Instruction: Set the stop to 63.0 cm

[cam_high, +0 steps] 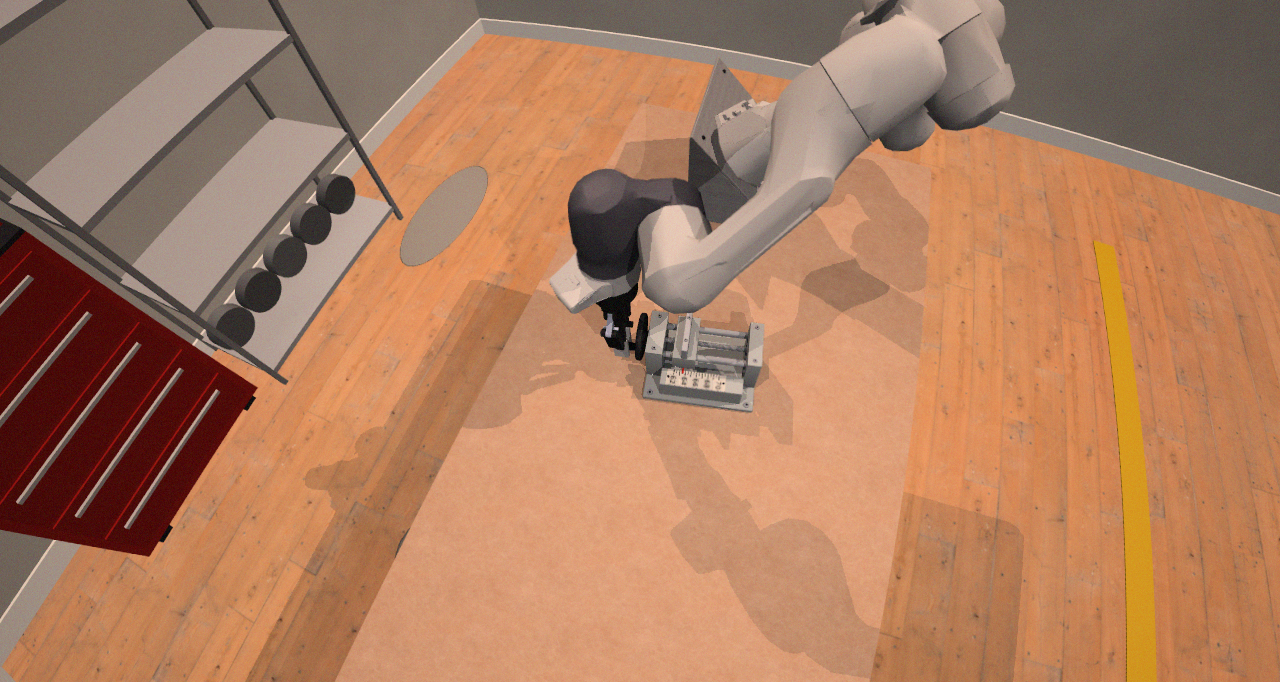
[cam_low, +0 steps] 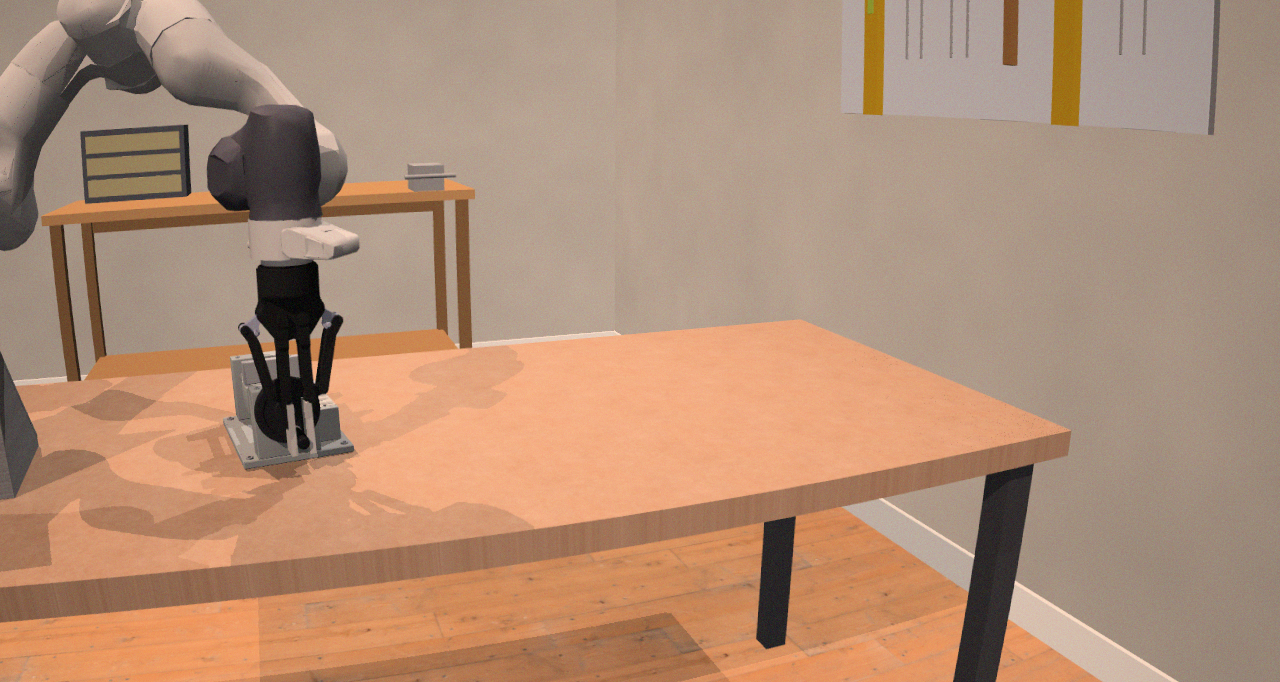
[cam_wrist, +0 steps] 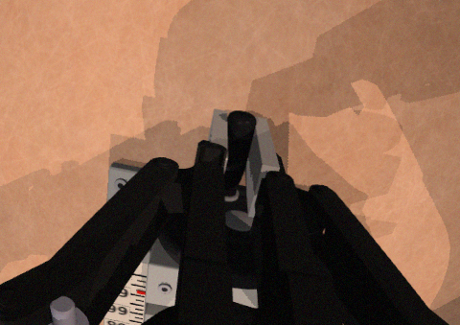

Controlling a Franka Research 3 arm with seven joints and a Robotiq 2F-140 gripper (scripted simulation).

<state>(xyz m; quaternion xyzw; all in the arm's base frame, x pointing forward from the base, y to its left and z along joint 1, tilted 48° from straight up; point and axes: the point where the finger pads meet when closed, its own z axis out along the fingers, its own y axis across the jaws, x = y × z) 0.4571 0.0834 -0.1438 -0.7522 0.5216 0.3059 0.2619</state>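
The black handwheel is 20 mm to the left of my hand, 10 mm below it and 10 mm behind it. Round my hand: sliding stop 110 mm to the left, 30 mm behind, 30 mm above.
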